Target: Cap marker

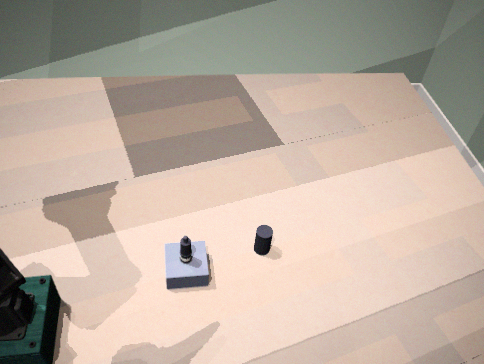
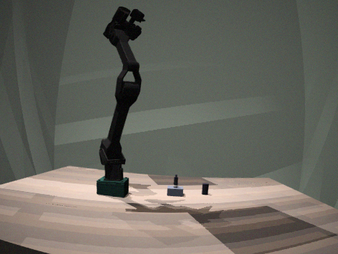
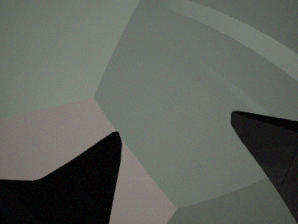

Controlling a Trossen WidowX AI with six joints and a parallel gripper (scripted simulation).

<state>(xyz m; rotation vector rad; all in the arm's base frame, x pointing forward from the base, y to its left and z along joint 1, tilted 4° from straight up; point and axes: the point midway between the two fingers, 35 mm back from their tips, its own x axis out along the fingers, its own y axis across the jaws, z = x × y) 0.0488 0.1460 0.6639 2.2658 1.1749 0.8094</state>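
Right now the marker cap is 72 cm below my gripper tip, 33 cm ahead of it and 1 cm to the right of it.
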